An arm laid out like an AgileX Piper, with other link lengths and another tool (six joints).
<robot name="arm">
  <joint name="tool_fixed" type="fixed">
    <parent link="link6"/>
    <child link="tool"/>
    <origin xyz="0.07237 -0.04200 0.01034" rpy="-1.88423 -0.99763 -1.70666"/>
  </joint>
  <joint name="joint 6" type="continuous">
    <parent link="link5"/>
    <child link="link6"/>
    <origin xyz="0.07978 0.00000 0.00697"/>
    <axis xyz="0.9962 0 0.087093"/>
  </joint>
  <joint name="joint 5" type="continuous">
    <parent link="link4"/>
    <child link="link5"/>
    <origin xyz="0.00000 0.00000 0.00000"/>
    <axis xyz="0 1 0"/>
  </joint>
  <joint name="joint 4" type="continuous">
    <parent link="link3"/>
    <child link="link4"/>
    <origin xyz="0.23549 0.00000 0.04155"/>
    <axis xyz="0.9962 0 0.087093"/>
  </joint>
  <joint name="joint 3" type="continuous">
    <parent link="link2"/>
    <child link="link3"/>
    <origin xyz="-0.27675 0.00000 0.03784"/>
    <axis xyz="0 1 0"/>
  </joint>
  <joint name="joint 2" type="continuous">
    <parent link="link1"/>
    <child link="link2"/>
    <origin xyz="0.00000 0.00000 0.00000"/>
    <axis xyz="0 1 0"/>
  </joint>
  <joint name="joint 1" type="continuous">
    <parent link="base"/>
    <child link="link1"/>
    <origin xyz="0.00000 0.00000 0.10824"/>
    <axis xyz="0 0 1"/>
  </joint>
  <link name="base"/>
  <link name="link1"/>
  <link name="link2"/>
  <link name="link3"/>
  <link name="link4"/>
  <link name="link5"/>
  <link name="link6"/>
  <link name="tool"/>
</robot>
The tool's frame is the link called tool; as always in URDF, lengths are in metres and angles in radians. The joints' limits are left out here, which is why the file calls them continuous.
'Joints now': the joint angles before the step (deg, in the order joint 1, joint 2, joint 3, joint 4, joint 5, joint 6). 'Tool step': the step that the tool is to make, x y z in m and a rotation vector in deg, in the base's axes. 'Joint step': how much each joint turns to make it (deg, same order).
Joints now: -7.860, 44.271, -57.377, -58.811, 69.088, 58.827
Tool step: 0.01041, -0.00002, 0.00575, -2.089, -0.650, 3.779
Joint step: 0.002, 0.001, 0.000, -0.125, -4.081, -1.496
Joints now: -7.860, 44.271, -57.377, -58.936, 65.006, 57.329
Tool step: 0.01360, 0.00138, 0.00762, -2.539, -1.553, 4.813
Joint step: 0.004, 0.000, 0.000, -0.112, -5.502, -1.251
